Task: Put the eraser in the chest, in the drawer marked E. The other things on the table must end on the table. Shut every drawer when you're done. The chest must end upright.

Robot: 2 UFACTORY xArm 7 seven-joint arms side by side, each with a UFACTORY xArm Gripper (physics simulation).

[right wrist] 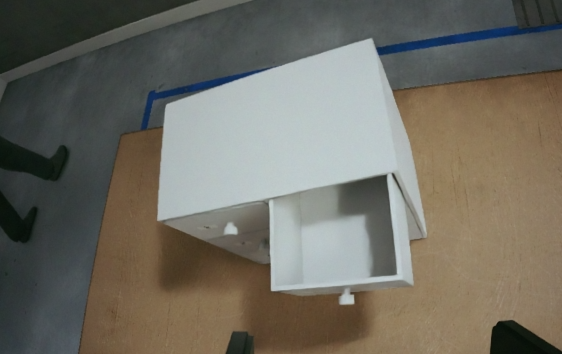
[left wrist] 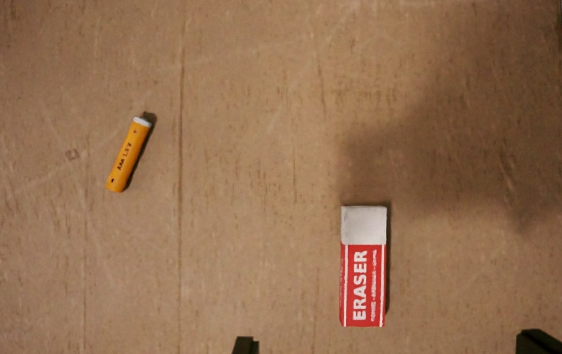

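Frame: origin at the left arm's base, x ahead, y left, z up, level; centimetres.
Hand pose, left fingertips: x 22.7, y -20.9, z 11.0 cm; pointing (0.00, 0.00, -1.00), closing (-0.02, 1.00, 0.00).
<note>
After its pixels a point has its place.
The eraser (left wrist: pixel 363 270) @[z 1.3, x 21.2, y -20.1 cm], with a red sleeve and a bare white end, lies flat on the table (left wrist: pixel 240 270) @[z 0.0, x 21.6, y -26.9 cm] in the left wrist view. My left gripper (left wrist: pixel 389 344) @[z 11.0, x 22.7, y -20.9 cm] is open above the table, its fingertips at the bottom edge of the view, apart from the eraser. The white chest (right wrist: pixel 280 135) @[z 32.5, x 63.3, y -8.0 cm] stands upright in the right wrist view. Its top drawer on the right (right wrist: pixel 337 240) @[z 21.9, x 52.2, y -12.9 cm] is pulled out and empty; the label on that drawer's front is hidden. My right gripper (right wrist: pixel 375 340) @[z 60.6, x 38.7, y -26.9 cm] is open and empty, in front of the drawer and apart from it.
An orange AAA battery (left wrist: pixel 128 156) @[z 1.0, x 15.2, y -33.2 cm] lies on the table left of the eraser. A closed upper drawer (right wrist: pixel 215 222) @[z 27.9, x 53.3, y 2.9 cm] with a white knob is left of the pulled-out one. Table edges show behind and left of the chest, with blue tape (right wrist: pixel 450 40) on the floor beyond.
</note>
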